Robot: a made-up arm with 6 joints. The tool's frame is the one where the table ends. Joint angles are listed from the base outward.
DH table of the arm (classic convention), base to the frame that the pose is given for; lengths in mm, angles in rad. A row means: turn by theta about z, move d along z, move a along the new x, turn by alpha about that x. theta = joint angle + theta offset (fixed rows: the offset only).
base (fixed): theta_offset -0.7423  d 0  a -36.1  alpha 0
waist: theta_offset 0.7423  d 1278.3  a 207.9  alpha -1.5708
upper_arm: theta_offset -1.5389  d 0  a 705.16  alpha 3.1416
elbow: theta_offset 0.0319  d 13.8  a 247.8  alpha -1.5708
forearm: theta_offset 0  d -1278.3  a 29.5  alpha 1.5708
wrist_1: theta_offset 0  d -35.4  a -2.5  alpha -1.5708
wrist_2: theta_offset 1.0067  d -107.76  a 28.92  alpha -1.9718
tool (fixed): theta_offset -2.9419  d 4.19  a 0  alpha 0
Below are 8 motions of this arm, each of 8 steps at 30 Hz.
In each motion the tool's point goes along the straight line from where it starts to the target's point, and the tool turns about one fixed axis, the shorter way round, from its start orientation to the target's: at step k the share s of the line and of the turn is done. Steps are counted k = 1, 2, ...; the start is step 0. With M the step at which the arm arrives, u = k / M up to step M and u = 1 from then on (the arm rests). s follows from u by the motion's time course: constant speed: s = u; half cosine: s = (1 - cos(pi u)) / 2; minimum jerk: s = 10 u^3 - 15 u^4 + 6 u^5.
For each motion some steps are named. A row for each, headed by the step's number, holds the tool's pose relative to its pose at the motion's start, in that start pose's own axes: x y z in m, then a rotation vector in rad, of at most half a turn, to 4 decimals.
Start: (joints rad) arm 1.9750 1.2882 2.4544 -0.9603 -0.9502 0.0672
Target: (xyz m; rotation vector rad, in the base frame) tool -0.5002 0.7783 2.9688 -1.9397 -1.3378 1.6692
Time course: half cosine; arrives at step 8
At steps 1, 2, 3, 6, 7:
1: -0.0117 0.0063 0.0006 0.0062 -0.0016 -0.0115
2: -0.0450 0.0242 0.0023 0.0239 -0.0062 -0.0441
3: -0.0949 0.0511 0.0049 0.0505 -0.0130 -0.0929
6: -0.2623 0.1413 0.0134 0.1395 -0.0361 -0.2570
7: -0.2957 0.1592 0.0152 0.1572 -0.0407 -0.2896

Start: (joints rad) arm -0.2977 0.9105 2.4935 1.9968 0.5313 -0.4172
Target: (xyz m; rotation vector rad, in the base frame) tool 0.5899 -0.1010 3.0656 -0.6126 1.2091 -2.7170
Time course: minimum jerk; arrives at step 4
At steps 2, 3, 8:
2: -0.0078 -0.0040 0.0083 -0.0011 0.0018 -0.0356
3: -0.0139 -0.0072 0.0150 -0.0019 0.0032 -0.0638
8: -0.0155 -0.0081 0.0167 -0.0021 0.0035 -0.0712

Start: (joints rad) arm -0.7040 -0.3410 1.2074 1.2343 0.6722 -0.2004
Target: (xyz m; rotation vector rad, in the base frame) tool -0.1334 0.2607 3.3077 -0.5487 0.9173 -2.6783
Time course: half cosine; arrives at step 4
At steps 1, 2, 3, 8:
1: 0.0013 -0.0026 -0.0033 -0.0001 0.0132 -0.0019
2: 0.0044 -0.0089 -0.0113 -0.0002 0.0450 -0.0064
3: 0.0076 -0.0151 -0.0193 -0.0004 0.0768 -0.0108
8: 0.0089 -0.0177 -0.0226 -0.0005 0.0900 -0.0127

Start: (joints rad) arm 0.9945 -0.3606 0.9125 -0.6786 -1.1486 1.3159
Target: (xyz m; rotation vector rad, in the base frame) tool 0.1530 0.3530 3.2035 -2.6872 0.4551 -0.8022
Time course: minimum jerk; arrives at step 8
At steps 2, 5, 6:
2: 0.0090 -0.0089 0.0204 -0.0371 0.0156 0.0119
5: 0.0633 -0.0625 0.1427 -0.2597 0.1089 0.0833
6: 0.0783 -0.0773 0.1765 -0.3212 0.1347 0.1031

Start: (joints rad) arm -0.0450 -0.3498 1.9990 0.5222 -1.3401 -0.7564
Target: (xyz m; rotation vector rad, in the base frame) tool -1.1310 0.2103 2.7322 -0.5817 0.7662 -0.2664
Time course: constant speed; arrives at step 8
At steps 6, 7, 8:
6: -0.0178 0.1183 0.0176 0.1215 -0.0079 -0.2154
7: -0.0208 0.1380 0.0205 0.1417 -0.0092 -0.2513
8: -0.0238 0.1577 0.0235 0.1619 -0.0105 -0.2872

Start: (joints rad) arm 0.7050 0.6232 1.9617 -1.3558 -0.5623 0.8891
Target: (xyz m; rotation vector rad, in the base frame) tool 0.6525 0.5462 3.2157 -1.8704 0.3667 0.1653
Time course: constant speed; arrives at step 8
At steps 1, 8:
1: 0.0261 -0.0047 0.0024 -0.0004 0.0375 0.0207
8: 0.2085 -0.0373 0.0195 -0.0034 0.3002 0.1655

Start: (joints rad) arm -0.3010 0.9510 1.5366 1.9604 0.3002 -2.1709
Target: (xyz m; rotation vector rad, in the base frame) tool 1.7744 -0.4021 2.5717 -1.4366 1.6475 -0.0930
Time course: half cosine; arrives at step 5
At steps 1, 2, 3, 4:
1: -0.0022 0.0015 0.0078 -0.0031 0.0081 -0.0055
2: -0.0079 0.0055 0.0281 -0.0112 0.0294 -0.0199
3: -0.0150 0.0104 0.0532 -0.0212 0.0558 -0.0377
4: -0.0208 0.0143 0.0735 -0.0293 0.0771 -0.0522

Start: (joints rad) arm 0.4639 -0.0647 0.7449 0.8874 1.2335 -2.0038
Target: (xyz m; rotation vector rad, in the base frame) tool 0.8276 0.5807 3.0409 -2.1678 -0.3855 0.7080
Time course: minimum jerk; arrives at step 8
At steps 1, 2, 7, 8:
1: 0.0030 0.0010 -0.0002 -0.0006 0.0027 0.0022
2: 0.0196 0.0062 -0.0014 -0.0038 0.0177 0.0140
7: 0.1862 0.0585 -0.0131 -0.0357 0.1685 0.1329
8: 0.1892 0.0595 -0.0133 -0.0363 0.1712 0.1351

